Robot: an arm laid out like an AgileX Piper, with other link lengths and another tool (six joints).
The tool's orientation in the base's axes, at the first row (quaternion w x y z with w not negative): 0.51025, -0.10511, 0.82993, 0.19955
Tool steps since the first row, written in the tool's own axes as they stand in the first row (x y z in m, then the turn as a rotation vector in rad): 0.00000, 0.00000, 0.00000, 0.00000, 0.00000, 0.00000; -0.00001, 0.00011, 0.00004, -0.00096, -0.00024, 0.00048; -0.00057, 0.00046, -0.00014, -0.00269, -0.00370, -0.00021; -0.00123, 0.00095, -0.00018, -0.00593, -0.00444, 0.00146; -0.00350, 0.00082, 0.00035, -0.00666, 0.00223, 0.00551; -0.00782, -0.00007, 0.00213, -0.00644, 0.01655, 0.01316; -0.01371, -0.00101, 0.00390, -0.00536, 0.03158, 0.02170; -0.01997, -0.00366, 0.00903, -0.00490, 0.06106, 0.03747; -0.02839, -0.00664, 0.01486, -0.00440, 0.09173, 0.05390; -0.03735, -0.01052, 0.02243, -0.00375, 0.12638, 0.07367
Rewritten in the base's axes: 0.00000, 0.00000, 0.00000, 0.00000, 0.00000, 0.00000; 0.00000, 0.00012, 0.00002, 0.00092, -0.00003, 0.00061; -0.00003, 0.00034, 0.00067, 0.00246, -0.00349, 0.00165; 0.00006, 0.00074, 0.00138, 0.00557, -0.00352, 0.00369; 0.00157, 0.00079, 0.00315, 0.00664, 0.00422, 0.00422; 0.00532, 0.00064, 0.00608, 0.00728, 0.02045, 0.00417; 0.00979, 0.00040, 0.01040, 0.00798, 0.03773, 0.00316; 0.01778, 0.00009, 0.01332, 0.00932, 0.07114, 0.00306; 0.02745, -0.00028, 0.01781, 0.01072, 0.10590, 0.00291; 0.03911, -0.00070, 0.02188, 0.01323, 0.14572, 0.00219
